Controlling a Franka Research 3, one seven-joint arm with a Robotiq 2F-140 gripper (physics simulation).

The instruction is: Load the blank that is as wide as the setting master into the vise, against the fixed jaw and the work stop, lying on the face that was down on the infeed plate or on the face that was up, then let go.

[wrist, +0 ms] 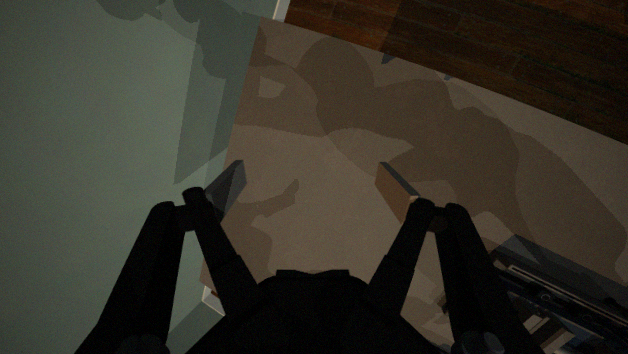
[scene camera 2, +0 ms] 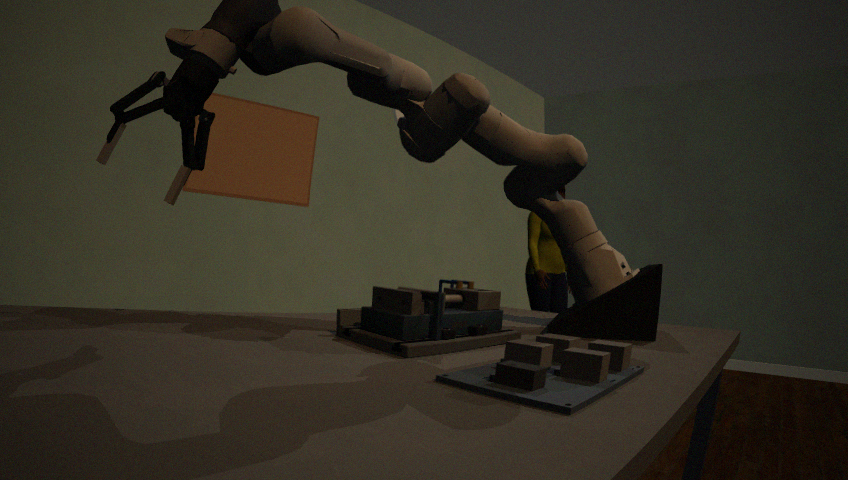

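My gripper [scene camera 2: 138, 173] [wrist: 311, 172] is open and empty, high above the table, to the left of the vise in the scene view. The vise [scene camera 2: 395, 324] stands on a base in the middle of the table, with blocky jaws and a blue bracket at its near side; part of a dark fixture also shows at the lower right of the wrist view. The infeed plate [scene camera 2: 571, 399], grey and flat, lies at the front right of the vise. Several blocks, among them a front right block [scene camera 2: 584, 364] and a darker low block [scene camera 2: 520, 375], are on it. I cannot tell which matches the setting master.
The table [scene camera 2: 178, 380] [wrist: 320, 225] has broad shadows across it. The arm's dark wedge mount [scene camera 2: 630, 309] stands behind the infeed plate. A wall [wrist: 100, 150] runs along the table's side in the wrist view. A person in yellow [scene camera 2: 546, 249] stands behind the arm.
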